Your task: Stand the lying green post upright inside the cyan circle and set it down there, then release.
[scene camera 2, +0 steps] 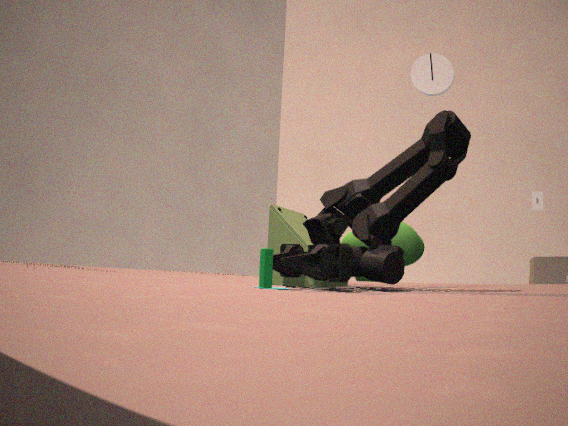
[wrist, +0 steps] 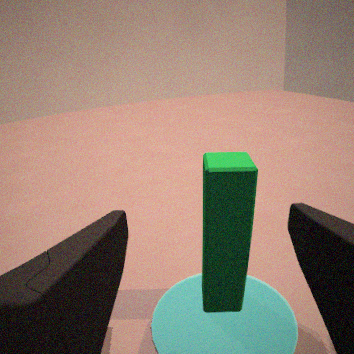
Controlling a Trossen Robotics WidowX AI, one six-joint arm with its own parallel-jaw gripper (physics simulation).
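The green post stands upright, its base on the cyan circle. In the wrist view the base is within the circle's outline, toward its far side from the gripper. The near edge of the circle is cut off by the frame. My gripper is open, low over the table, with a fingertip on each side of the post and visible gaps between them in the wrist view. In the scene view the fingertips are close beside the post and partly hidden by it.
A light green slanted block and a large green rounded object stand behind the arm in the scene view. The pink table top extends around the circle. A grey box is at the far right.
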